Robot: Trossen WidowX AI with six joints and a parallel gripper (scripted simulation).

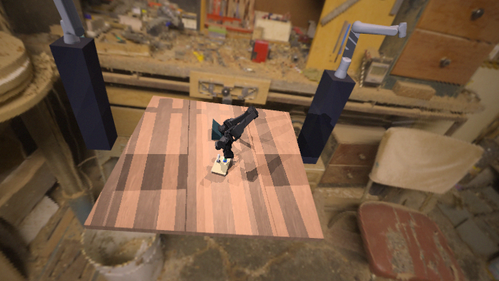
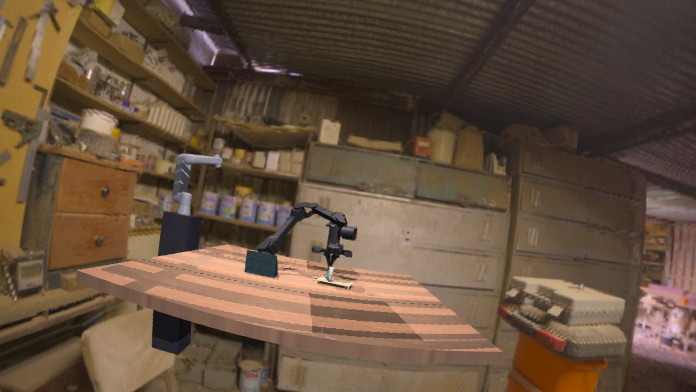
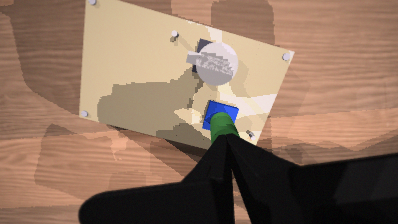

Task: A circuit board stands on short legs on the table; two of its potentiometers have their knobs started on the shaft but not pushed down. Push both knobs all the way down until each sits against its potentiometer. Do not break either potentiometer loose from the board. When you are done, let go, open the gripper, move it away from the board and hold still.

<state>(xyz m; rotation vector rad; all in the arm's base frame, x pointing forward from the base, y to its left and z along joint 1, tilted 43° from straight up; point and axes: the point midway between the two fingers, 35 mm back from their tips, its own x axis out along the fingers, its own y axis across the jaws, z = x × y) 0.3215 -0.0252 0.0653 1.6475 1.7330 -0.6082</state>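
The grey knob lies 5 cm to the right of my gripper tip and 1 cm ahead of it. From my gripper tip the other things lie so: potentiometer with knob 5 cm to the right, 1 cm below, 1 cm ahead; green knob 2 cm below.
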